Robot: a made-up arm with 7 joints. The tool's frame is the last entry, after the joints. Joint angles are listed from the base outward.
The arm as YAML. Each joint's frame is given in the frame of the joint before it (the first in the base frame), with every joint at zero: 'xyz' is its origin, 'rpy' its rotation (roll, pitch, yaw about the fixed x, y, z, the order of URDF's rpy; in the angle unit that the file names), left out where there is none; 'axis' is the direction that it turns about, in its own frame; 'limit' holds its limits. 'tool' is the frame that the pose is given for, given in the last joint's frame.
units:
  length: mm
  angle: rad
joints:
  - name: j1
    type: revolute
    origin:
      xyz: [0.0, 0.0, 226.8]
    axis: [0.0, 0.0, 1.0]
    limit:
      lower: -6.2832
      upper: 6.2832
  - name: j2
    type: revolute
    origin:
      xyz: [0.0, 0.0, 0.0]
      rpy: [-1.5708, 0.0, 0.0]
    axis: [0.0, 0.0, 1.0]
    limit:
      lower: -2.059
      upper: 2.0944
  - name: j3
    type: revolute
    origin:
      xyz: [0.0, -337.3, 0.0]
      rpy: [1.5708, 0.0, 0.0]
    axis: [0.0, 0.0, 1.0]
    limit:
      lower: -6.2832
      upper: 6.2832
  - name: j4
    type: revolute
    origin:
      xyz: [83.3, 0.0, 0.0]
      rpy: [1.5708, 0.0, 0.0]
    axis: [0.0, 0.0, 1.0]
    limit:
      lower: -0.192
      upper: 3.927
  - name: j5
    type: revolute
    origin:
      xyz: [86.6, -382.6, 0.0]
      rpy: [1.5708, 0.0, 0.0]
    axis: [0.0, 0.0, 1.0]
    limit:
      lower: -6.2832
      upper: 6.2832
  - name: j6
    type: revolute
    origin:
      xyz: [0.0, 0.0, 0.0]
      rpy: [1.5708, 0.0, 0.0]
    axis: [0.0, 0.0, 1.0]
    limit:
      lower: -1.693
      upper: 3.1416
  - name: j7
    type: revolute
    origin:
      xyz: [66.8, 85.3, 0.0]
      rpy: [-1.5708, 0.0, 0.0]
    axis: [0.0, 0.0, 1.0]
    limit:
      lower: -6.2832
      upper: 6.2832
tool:
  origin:
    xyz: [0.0, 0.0, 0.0]
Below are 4 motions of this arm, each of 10 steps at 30 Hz.
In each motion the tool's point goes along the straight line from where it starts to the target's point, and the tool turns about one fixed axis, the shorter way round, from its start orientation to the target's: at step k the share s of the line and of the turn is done. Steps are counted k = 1, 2, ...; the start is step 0. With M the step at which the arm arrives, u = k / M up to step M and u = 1 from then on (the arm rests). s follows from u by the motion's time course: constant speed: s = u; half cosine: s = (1 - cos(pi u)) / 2; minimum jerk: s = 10 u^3 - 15 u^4 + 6 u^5.
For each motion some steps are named. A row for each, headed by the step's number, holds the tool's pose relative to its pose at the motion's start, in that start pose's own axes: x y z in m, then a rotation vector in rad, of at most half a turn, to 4 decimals.
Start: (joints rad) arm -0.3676 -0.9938 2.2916 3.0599 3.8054 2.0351 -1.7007
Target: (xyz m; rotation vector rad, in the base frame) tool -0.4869 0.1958 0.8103 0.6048 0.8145 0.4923
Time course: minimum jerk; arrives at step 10
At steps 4, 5, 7, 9, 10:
4: 0.0063 0.0168 0.0331 -0.0173 0.0592 -0.1783
5: 0.0099 0.0265 0.0521 -0.0273 0.0933 -0.2808
7: 0.0165 0.0443 0.0872 -0.0457 0.1561 -0.4700
9: 0.0196 0.0525 0.1033 -0.0542 0.1849 -0.5568
10: 0.0198 0.0530 0.1042 -0.0547 0.1865 -0.5616

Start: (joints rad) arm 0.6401 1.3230 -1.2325 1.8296 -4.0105 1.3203 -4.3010
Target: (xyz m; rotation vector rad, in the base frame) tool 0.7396 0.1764 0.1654 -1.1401 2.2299 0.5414
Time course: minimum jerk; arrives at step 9
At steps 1, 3, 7, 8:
1: 0.0002 0.0017 0.0011 -0.0009 0.0039 -0.0065
3: 0.0039 0.0316 0.0193 -0.0166 0.0706 -0.1187
7: 0.0170 0.1390 0.0851 -0.0728 0.3106 -0.5222
8: 0.0182 0.1488 0.0911 -0.0780 0.3324 -0.5588

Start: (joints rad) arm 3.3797 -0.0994 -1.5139 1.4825 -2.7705 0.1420 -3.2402
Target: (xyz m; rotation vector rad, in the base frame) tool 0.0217 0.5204 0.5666 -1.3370 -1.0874 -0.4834
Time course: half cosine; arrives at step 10
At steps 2, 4, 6, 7, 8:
2: 0.0063 0.0142 -0.0056 0.0027 -0.0199 0.0178
4: 0.0227 0.0513 -0.0202 0.0097 -0.0720 0.0644
6: 0.0431 0.0971 -0.0382 0.0184 -0.1364 0.1221
7: 0.0522 0.1178 -0.0464 0.0223 -0.1654 0.1481
8: 0.0595 0.1342 -0.0528 0.0255 -0.1885 0.1687

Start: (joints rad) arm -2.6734 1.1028 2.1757 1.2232 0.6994 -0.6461 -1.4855
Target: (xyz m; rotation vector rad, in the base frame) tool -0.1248 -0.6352 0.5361 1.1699 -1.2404 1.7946
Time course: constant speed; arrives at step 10
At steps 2, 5, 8, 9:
2: -0.0037 0.0408 0.0064 -0.0251 -0.0121 0.0096
5: -0.0094 0.1020 0.0159 -0.0627 -0.0302 0.0240
8: -0.0150 0.1632 0.0254 -0.1004 -0.0483 0.0384
9: -0.0168 0.1836 0.0286 -0.1129 -0.0543 0.0432

